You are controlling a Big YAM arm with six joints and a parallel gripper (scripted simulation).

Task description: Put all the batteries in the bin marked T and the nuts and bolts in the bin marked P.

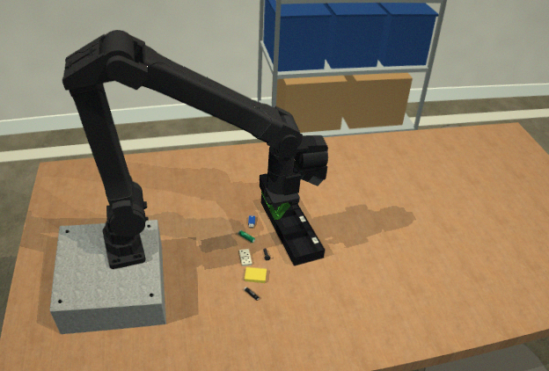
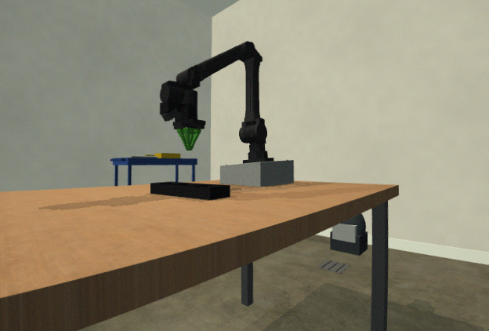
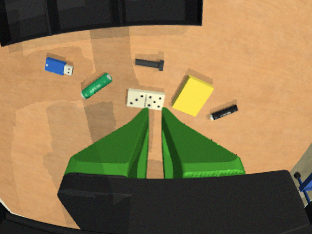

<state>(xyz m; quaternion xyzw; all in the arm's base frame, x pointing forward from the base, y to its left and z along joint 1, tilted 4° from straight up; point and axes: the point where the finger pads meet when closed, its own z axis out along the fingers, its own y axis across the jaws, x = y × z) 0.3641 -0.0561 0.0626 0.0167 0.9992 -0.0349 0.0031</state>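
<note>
Now: hand 130 mm above the black tray, 80 mm to the right of it and 80 mm short of it. The rest, counted from my hand: yellow block: 140 mm below, 70 mm behind, 50 mm to the right; dark bolt: 140 mm below, 20 mm behind; white domino: 140 mm below, 70 mm behind, 20 mm to the left.
</note>
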